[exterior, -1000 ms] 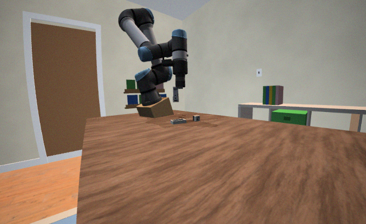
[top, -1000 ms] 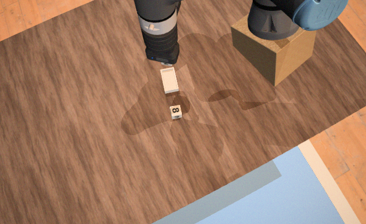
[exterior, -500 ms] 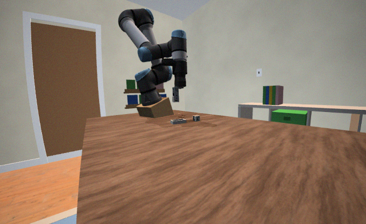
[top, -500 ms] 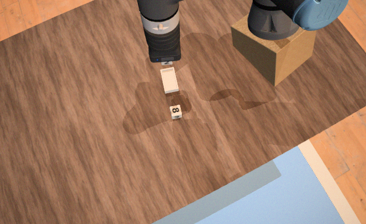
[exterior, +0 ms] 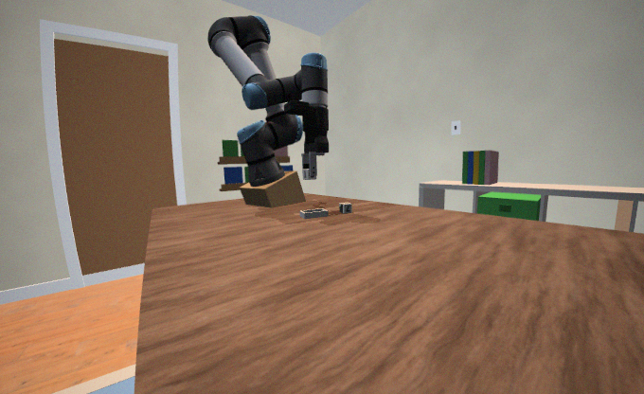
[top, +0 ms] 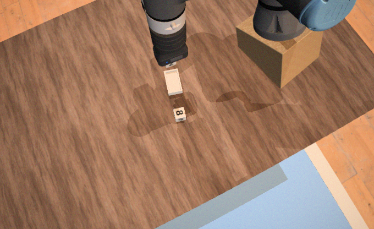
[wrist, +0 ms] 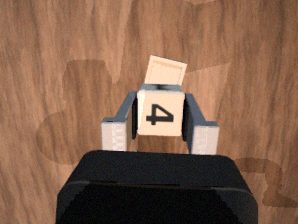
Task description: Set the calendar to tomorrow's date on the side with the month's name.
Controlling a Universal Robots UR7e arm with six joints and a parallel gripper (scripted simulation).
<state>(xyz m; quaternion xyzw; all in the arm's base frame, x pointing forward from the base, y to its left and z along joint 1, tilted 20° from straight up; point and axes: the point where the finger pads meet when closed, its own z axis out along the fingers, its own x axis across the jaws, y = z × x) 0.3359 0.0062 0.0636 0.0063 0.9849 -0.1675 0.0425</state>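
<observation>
My hand is 10 mm to the right of the calendar tray and 130 mm above it. The rest, counted from my hand: digit cube: 10 mm below.
</observation>
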